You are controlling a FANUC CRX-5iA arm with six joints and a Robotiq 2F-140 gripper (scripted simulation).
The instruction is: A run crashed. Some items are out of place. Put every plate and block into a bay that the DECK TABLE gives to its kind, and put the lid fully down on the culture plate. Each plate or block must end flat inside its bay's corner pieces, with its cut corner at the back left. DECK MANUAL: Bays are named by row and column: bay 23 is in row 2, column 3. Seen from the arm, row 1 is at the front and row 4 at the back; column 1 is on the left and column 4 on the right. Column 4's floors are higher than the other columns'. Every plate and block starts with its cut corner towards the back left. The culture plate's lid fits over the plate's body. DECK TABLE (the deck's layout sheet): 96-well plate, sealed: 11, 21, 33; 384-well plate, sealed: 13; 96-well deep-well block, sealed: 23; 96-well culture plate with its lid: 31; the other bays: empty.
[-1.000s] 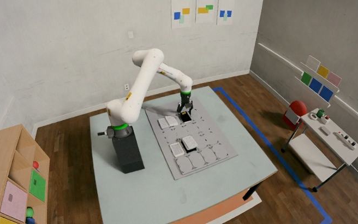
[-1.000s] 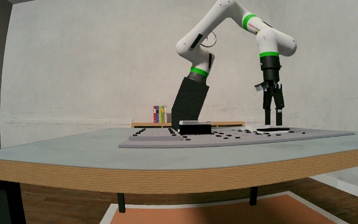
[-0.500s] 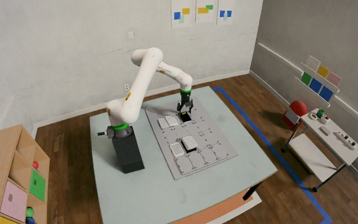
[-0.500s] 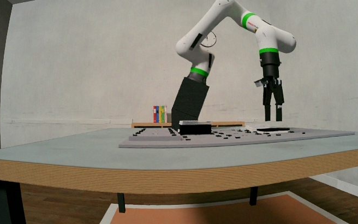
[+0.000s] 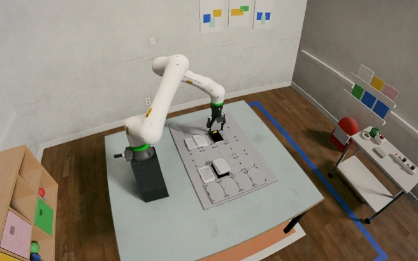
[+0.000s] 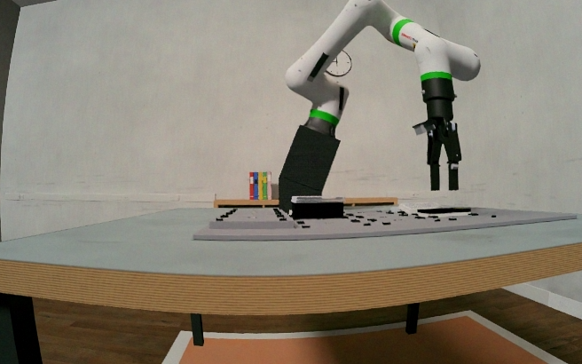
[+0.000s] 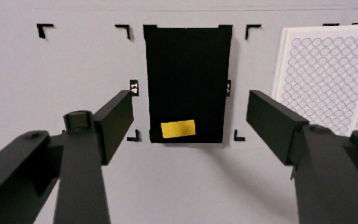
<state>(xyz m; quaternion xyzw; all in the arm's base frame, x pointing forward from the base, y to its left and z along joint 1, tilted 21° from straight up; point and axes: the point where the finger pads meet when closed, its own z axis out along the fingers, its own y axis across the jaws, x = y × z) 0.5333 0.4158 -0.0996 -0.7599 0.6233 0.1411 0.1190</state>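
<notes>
Now: the black deep-well block 340 mm to the right of my hand, 70 mm below it and 40 mm behind it. From my hand the other things lie so: white plate: 210 mm behind, 80 mm below, 40 mm to the right; lid: 70 mm below.
</notes>
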